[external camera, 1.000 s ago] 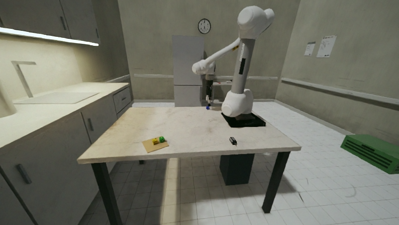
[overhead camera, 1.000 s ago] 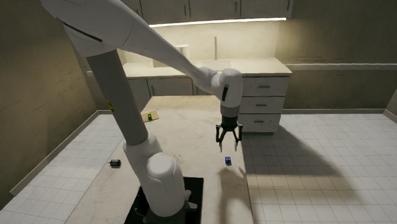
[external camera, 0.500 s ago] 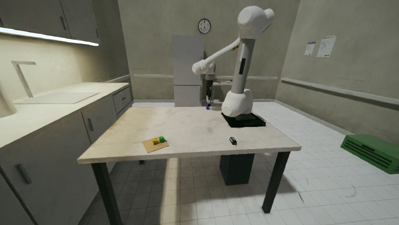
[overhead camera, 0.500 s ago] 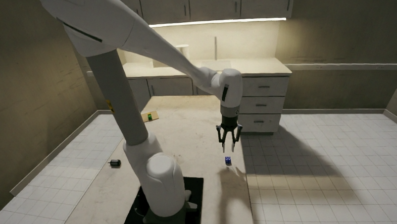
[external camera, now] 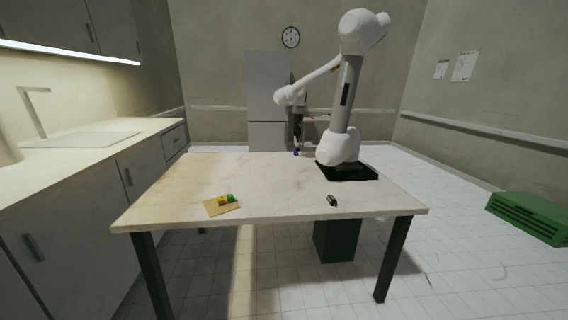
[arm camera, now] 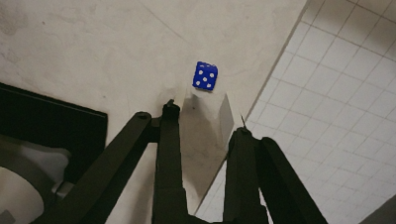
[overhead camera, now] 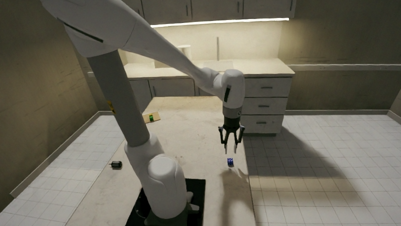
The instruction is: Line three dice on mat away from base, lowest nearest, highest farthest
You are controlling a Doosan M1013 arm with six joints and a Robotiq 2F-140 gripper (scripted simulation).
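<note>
My hand is 11 cm above the blue die. From my hand the other things lie so: yellow die 46 cm ahead, 66 cm to the left, 10 cm below; then tan mat 46 cm ahead, 66 cm to the left, 12 cm below; then green die 42 cm ahead, 64 cm to the left, 10 cm below.
</note>
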